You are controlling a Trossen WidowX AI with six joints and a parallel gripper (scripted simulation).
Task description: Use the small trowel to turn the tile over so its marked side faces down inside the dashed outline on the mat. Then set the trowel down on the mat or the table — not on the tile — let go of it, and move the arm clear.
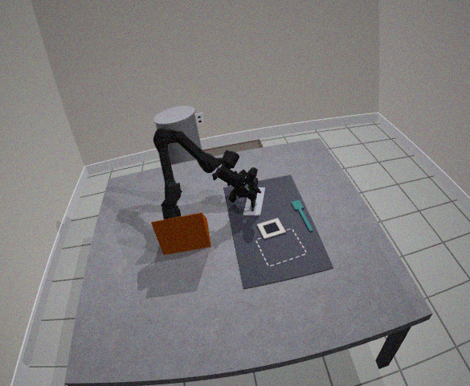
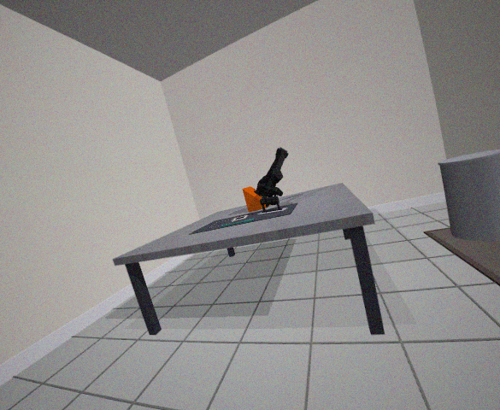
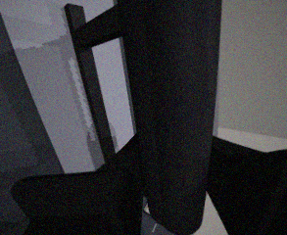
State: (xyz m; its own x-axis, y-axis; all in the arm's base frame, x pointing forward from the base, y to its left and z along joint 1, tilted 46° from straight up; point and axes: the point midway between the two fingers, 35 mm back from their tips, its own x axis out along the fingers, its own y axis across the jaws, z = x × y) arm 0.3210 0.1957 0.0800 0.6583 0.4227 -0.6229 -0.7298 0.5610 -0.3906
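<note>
My gripper tip is now 140 mm to the left of the dark mat, 70 mm above it and 40 mm short of it. Round my gripper tip: teal trowel (180 mm ahead, 100 mm to the right, 40 mm below); then beige square tile (180 mm to the right, 40 mm below, 40 mm ahead).
</note>
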